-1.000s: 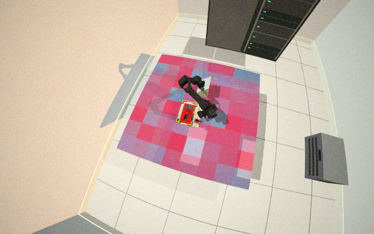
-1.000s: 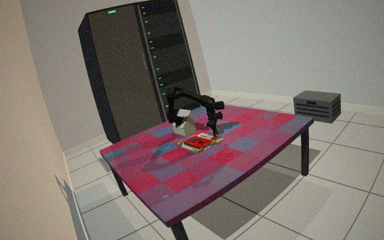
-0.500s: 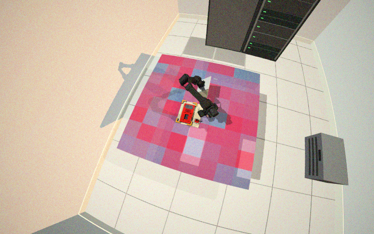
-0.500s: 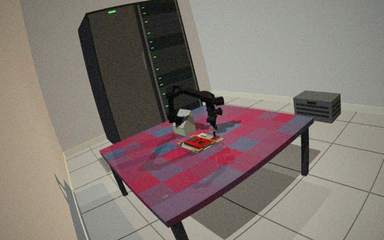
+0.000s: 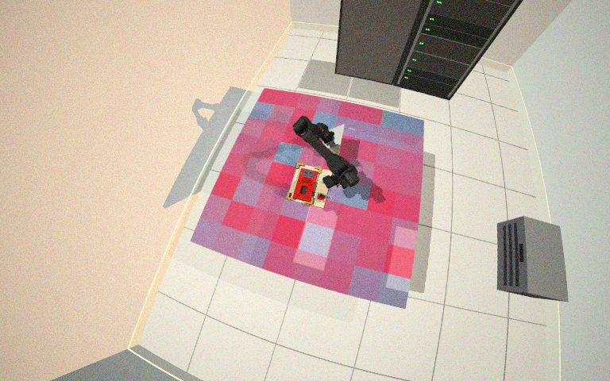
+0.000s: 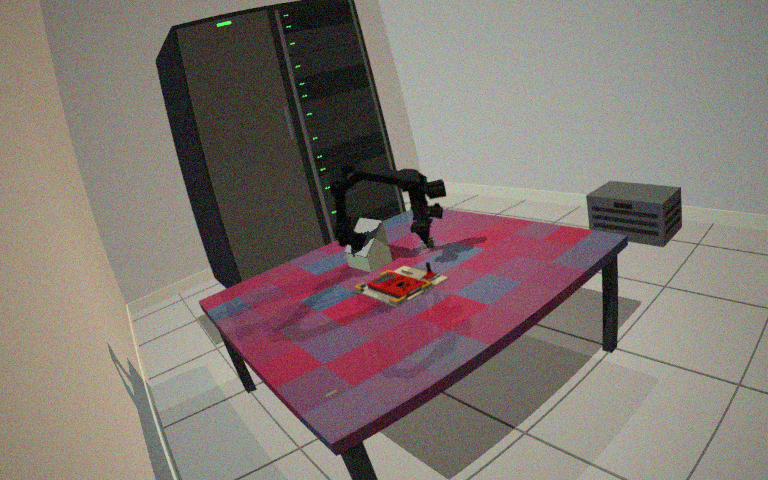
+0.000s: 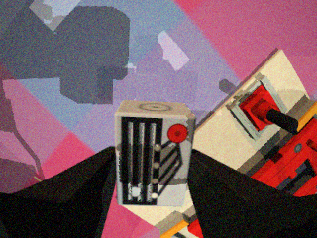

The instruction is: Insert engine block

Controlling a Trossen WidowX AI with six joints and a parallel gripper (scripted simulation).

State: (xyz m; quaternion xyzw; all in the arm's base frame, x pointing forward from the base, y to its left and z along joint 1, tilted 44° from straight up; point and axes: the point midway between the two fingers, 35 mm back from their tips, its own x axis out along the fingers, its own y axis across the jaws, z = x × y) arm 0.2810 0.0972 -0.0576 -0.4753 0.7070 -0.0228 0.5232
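Now: the beige fixture plate 18 cm to the right of my gripper tip, 8 cm below it and 2 cm ahead of it. Also, from my gripper tip: grey engine block: 1 cm below.
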